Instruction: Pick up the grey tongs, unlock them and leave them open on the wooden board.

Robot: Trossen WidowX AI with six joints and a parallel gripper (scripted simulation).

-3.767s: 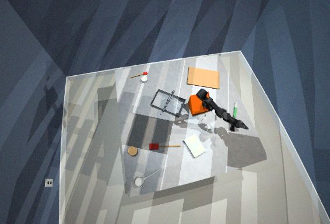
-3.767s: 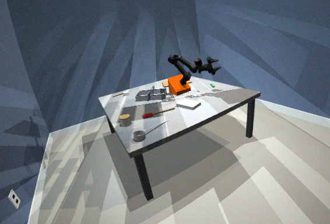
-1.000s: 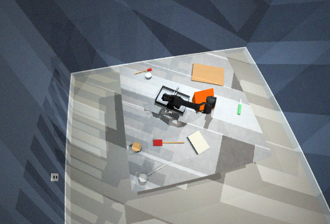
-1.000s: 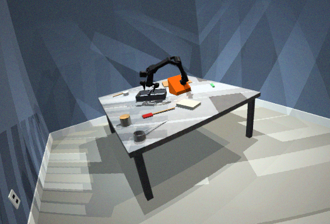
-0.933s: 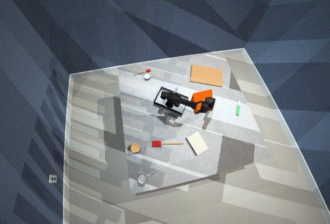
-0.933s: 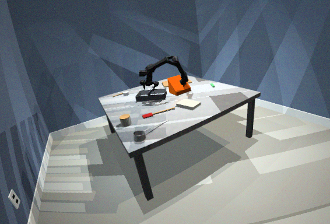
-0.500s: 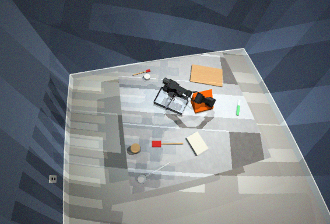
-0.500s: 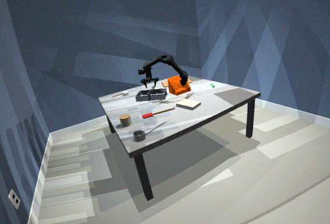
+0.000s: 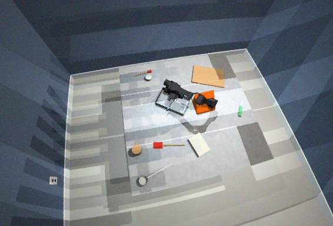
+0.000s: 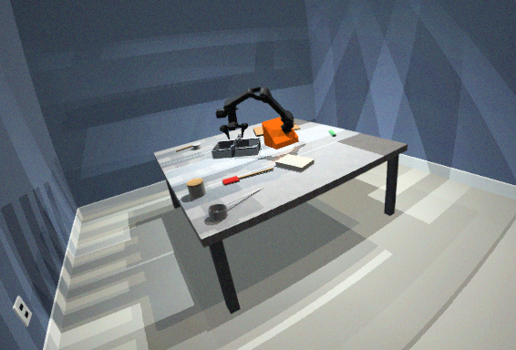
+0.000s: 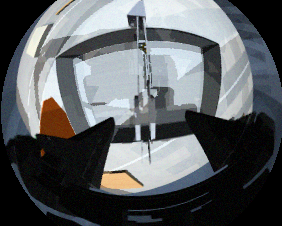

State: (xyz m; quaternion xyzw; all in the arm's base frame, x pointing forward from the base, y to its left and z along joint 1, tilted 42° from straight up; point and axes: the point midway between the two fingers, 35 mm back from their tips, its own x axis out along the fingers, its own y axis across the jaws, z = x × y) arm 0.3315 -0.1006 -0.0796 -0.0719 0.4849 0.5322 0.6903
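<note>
Right now my gripper tip is 6 cm above the roasting tin, 2 cm to the right of it and 1 cm short of it. Also, from my gripper tip: wooden board (46 cm behind, 21 cm to the right, 8 cm below); red spatula (43 cm to the left, 17 cm ahead, 8 cm below); cream slab (49 cm to the left, 12 cm behind, 7 cm below).
</note>
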